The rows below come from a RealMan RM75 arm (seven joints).
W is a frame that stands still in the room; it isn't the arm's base.
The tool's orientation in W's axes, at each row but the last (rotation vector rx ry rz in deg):
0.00 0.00 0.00
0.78 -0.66 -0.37
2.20 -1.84 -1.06
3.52 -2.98 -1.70
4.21 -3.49 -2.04
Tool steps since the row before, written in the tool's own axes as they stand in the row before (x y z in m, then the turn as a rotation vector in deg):
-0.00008 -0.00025 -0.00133 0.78 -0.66 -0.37
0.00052 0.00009 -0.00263 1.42 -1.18 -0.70
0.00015 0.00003 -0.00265 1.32 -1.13 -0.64
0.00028 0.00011 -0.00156 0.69 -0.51 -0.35
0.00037 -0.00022 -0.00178 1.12 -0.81 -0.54
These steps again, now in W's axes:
-0.00008 -0.00025 -0.00133 0.78 -0.66 -0.37
0.00055 0.00012 -0.00262 1.42 -1.18 -0.70
0.00024 0.00013 -0.00264 1.32 -1.13 -0.64
0.00037 0.00020 -0.00153 0.69 -0.51 -0.35
0.00047 -0.00010 -0.00177 1.12 -0.81 -0.53

